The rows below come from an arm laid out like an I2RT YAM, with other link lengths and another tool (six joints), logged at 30 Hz.
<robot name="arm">
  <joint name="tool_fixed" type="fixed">
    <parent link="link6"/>
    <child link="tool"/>
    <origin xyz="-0.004 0.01 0.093" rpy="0 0.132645 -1.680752"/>
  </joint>
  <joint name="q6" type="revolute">
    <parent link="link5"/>
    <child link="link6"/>
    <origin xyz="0 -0.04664 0.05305" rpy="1.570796 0 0"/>
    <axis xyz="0 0 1"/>
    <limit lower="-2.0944" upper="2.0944"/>
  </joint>
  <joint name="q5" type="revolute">
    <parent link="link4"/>
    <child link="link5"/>
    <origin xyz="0.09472 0.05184 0.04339" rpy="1.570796 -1.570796 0"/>
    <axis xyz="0 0 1"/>
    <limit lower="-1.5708" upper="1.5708"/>
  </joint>
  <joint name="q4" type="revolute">
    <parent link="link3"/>
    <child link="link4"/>
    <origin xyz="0.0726 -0.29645 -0.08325" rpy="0 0 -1.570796"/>
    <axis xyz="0 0 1"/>
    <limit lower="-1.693" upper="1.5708"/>
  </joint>
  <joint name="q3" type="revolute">
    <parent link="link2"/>
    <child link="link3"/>
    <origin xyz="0 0.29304 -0.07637" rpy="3.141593 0 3.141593"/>
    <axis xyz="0 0 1"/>
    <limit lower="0" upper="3.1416"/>
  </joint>
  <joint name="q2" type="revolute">
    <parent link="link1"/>
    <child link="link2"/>
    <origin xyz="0.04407 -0.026 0.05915" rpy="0 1.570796 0"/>
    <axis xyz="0 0 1"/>
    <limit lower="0" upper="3.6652"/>
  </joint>
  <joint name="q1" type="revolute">
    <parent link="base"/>
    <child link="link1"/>
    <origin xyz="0 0 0.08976" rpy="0 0 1.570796"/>
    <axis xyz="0 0 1"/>
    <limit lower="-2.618" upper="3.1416"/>
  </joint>
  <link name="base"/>
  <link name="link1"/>
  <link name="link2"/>
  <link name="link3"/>
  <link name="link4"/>
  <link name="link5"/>
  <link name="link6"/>
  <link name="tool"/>
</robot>
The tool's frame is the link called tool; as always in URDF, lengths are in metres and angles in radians.
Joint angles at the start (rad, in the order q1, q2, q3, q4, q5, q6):
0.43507 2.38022 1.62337 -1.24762 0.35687 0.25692
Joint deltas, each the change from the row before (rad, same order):
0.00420 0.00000 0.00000 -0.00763 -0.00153 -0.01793
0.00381 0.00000 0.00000 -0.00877 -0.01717 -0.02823
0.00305 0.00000 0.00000 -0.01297 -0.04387 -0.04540
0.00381 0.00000 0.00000 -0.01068 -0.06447 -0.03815
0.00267 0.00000 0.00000 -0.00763 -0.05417 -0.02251
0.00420 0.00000 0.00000 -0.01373 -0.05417 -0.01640
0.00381 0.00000 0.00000 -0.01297 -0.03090 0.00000
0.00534 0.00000 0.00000 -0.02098 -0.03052 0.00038
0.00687 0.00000 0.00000 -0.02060 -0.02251 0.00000
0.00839 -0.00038 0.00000 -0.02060 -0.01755 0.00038
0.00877 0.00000 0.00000 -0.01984 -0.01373 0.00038
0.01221 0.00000 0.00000 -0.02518 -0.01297 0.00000
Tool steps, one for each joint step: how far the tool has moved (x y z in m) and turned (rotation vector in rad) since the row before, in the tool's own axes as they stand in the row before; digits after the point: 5 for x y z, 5 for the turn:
-0.00182 -0.00130 -0.00098 0.00216 -0.00574 -0.02408
-0.00237 -0.00321 -0.00111 0.01904 -0.00881 -0.03221
-0.00368 -0.00642 -0.00145 0.04802 -0.01476 -0.04608
-0.00298 -0.00984 -0.00162 0.06767 -0.01171 -0.03555
-0.00188 -0.00829 -0.00107 0.05592 -0.00731 -0.01914
-0.00308 -0.00897 -0.00134 0.05483 -0.01233 -0.01498
-0.00282 -0.00579 -0.00093 0.02970 -0.01191 -0.00077
-0.00467 -0.00634 -0.00129 0.02883 -0.01997 -0.00203
-0.00464 -0.00578 -0.00117 0.02015 -0.01988 -0.00427
-0.00469 -0.00563 -0.00122 0.01436 -0.01973 -0.00546
-0.00455 -0.00521 -0.00095 0.01020 -0.01955 -0.00592
-0.00583 -0.00632 -0.00112 0.00784 -0.02505 -0.00910

